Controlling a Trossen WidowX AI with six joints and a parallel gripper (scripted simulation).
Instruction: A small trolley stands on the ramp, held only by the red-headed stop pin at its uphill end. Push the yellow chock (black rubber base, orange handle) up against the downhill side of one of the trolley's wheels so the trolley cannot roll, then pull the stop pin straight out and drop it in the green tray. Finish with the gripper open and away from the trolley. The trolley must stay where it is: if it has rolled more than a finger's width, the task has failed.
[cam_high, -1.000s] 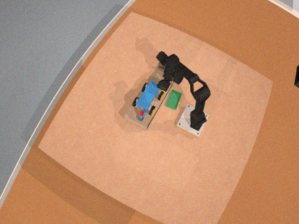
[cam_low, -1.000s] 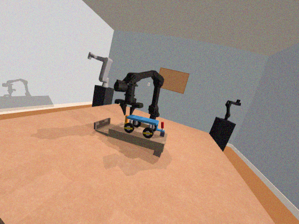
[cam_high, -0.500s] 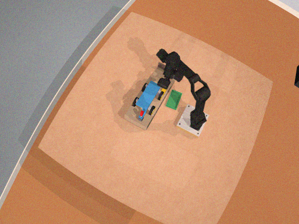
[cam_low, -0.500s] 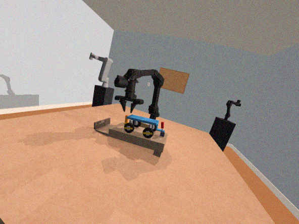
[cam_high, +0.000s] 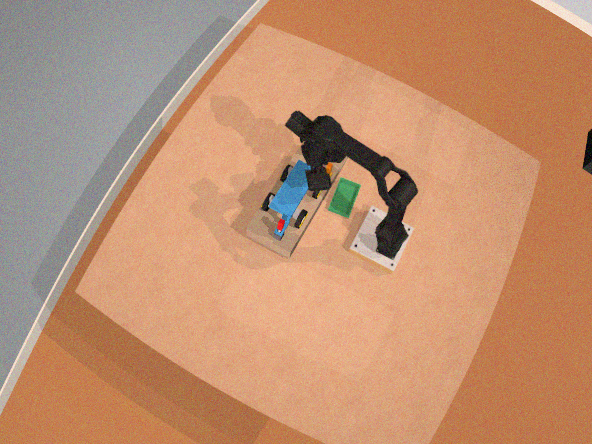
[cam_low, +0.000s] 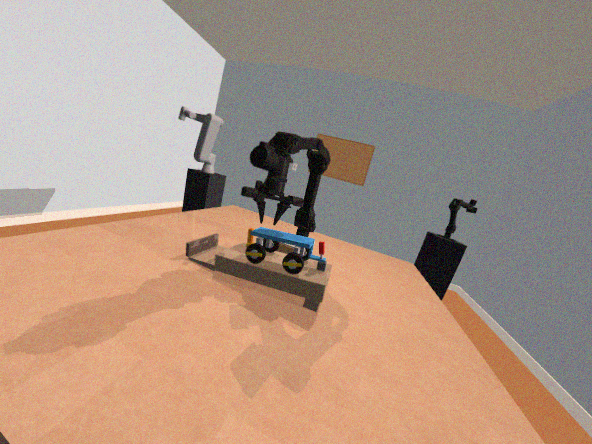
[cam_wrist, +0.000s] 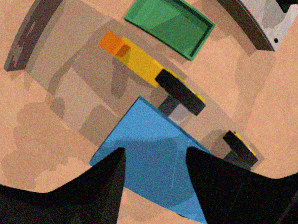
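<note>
My gripper tip is now 19 cm to the right of the red-headed stop pin and 4 cm above it. The rest, counted from my gripper tip: blue trolley: 2 cm ahead, 7 cm to the left, 5 cm below; then ramp: 2 cm ahead, 6 cm to the left, 12 cm below; then yellow chock: 3 cm behind, 4 cm to the right, 9 cm below.
</note>
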